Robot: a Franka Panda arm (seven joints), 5 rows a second.
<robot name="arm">
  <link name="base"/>
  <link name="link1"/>
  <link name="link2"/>
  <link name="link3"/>
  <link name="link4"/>
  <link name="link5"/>
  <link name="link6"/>
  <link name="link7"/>
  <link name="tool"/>
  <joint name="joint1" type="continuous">
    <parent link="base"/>
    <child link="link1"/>
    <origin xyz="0 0 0.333" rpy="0 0 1.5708"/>
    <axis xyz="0 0 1"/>
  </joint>
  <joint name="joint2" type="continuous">
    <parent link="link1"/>
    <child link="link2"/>
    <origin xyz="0 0 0" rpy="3.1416 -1.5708 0"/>
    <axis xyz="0 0 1"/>
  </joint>
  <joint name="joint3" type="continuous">
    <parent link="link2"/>
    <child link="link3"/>
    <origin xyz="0.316 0 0" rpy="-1.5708 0 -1.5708"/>
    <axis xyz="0 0 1"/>
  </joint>
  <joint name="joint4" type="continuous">
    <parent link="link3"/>
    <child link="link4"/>
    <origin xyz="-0.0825 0 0" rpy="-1.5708 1.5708 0"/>
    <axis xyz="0 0 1"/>
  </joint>
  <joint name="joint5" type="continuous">
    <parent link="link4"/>
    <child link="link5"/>
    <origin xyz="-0.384 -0.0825 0" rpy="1.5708 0 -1.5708"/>
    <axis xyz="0 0 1"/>
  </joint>
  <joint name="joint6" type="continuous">
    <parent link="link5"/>
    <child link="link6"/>
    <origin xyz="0 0 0" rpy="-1.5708 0 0"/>
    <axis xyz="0 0 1"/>
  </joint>
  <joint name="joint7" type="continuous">
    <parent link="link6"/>
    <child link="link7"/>
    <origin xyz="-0.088 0 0" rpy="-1.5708 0 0"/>
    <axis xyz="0 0 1"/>
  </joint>
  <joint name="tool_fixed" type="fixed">
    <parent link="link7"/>
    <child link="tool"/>
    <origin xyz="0 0 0.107" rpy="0 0 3.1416"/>
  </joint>
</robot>
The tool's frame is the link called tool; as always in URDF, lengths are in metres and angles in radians. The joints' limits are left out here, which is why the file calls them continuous.
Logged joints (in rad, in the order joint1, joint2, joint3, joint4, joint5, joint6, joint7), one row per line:
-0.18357, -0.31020, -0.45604, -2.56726, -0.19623, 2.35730, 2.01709
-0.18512, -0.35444, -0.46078, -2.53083, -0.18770, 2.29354, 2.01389
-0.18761, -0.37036, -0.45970, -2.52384, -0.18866, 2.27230, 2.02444
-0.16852, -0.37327, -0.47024, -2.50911, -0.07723, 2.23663, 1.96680
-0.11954, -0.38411, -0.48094, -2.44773, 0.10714, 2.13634, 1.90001
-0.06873, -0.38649, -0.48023, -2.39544, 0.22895, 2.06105, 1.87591
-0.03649, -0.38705, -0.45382, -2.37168, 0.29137, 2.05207, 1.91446
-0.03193, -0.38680, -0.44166, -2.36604, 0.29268, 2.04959, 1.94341
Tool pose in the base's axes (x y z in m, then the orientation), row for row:
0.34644, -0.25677, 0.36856, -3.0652, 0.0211, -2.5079
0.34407, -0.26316, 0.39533, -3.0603, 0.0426, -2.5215
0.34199, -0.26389, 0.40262, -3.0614, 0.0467, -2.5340
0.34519, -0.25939, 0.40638, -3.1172, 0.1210, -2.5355
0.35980, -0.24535, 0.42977, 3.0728, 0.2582, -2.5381
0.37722, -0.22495, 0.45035, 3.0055, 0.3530, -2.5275
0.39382, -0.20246, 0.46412, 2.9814, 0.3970, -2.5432
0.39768, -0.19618, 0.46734, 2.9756, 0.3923, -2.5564
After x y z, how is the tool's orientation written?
As angles about the fixed x, y, z axes (roll, pitch, yaw), in radians.
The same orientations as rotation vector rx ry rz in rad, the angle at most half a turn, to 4 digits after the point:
-0.9635, 2.9423, -0.1022
-0.9356, 2.9289, -0.0991
-0.9161, 2.9318, -0.0961
-0.8988, 2.8819, 0.0194
-0.8767, 2.7730, 0.2078
-0.8872, 2.6843, 0.3360
-0.8638, 2.6477, 0.3787
-0.8485, 2.6569, 0.3820

